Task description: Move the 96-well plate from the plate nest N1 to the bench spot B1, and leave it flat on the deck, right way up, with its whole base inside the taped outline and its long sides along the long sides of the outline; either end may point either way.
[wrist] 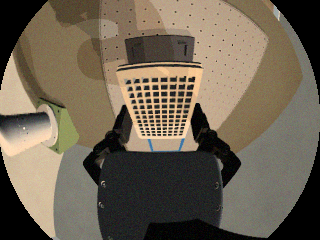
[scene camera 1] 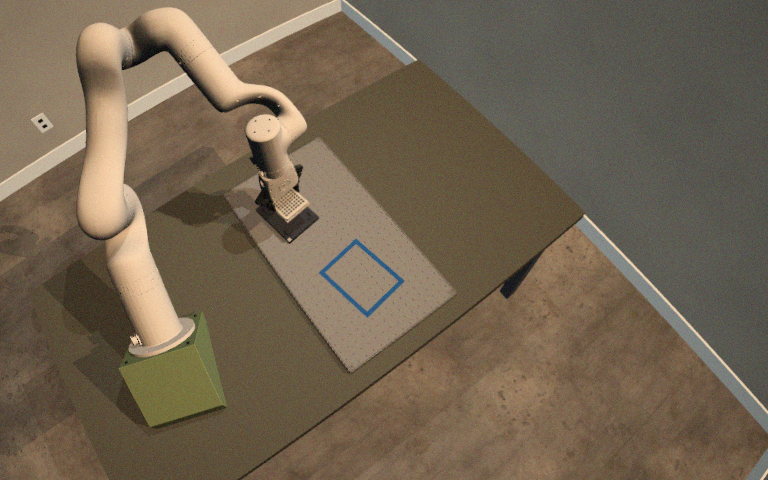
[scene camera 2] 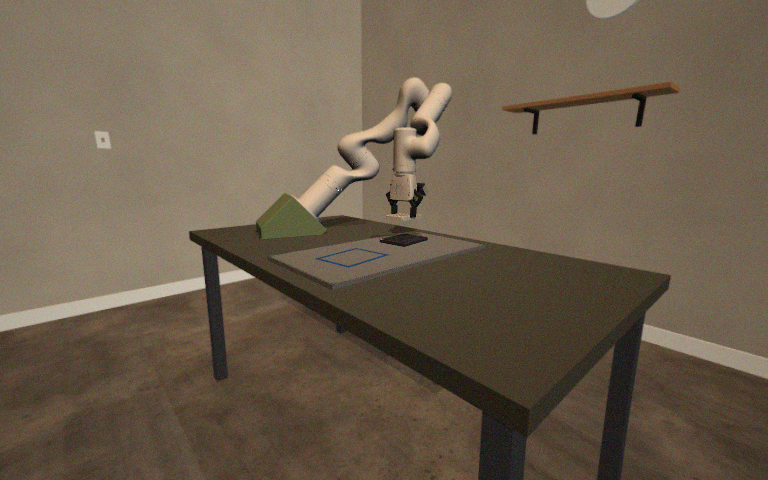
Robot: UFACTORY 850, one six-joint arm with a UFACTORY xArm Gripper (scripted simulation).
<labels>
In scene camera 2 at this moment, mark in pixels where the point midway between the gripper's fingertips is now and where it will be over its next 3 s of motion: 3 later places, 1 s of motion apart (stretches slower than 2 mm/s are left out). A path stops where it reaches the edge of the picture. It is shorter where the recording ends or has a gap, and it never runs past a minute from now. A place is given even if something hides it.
The gripper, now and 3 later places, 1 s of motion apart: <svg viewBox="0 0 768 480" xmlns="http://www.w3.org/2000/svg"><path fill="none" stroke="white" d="M403 216L390 219L375 224L359 228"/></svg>
</labels>
